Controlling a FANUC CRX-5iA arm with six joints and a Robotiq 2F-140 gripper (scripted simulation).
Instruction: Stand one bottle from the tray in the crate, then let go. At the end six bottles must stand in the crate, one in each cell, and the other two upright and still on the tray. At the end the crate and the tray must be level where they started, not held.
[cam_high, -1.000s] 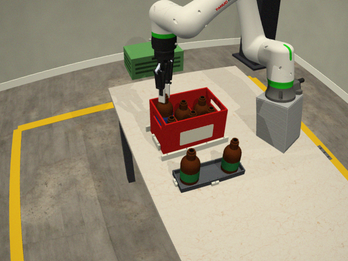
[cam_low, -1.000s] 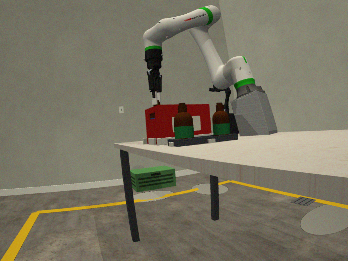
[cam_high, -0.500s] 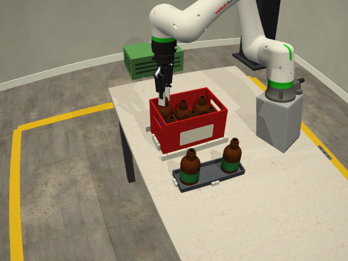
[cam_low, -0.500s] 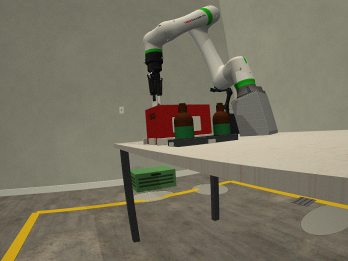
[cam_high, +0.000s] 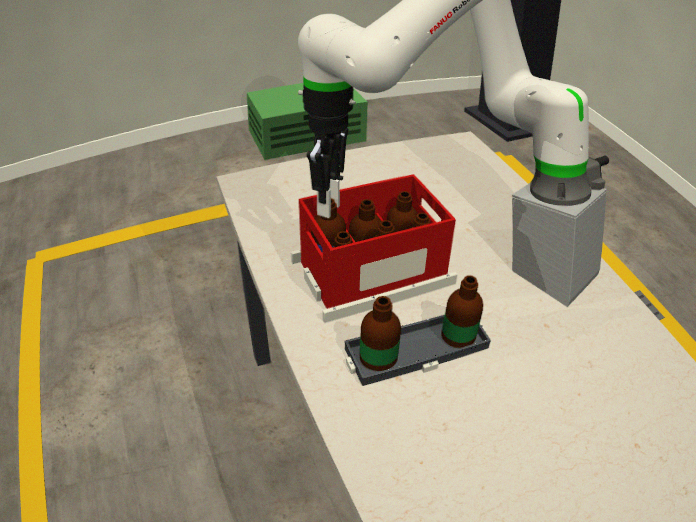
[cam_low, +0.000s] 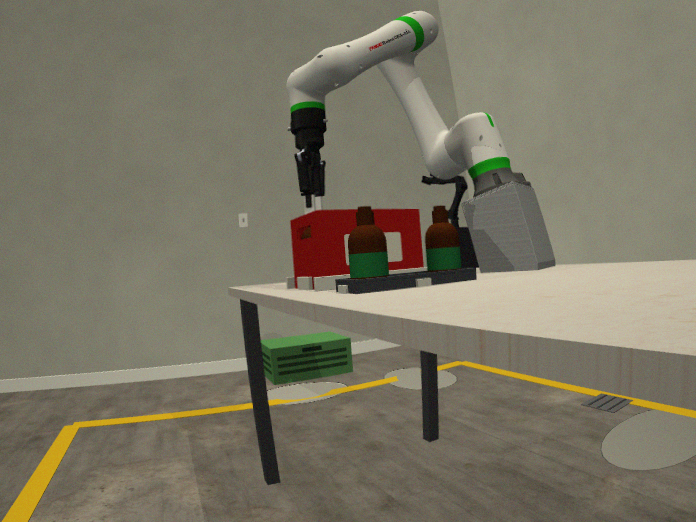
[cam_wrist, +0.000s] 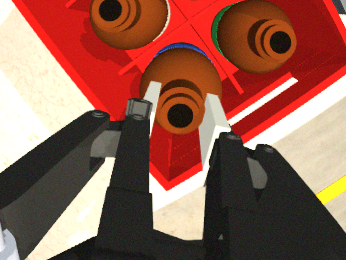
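Now: the glass bottle 90 mm below my hand. The rest, counted from my hand: grey tray 290 mm to the left, 180 mm below, 60 mm behind; then red crate 110 mm below, 80 mm behind, 50 mm to the left.
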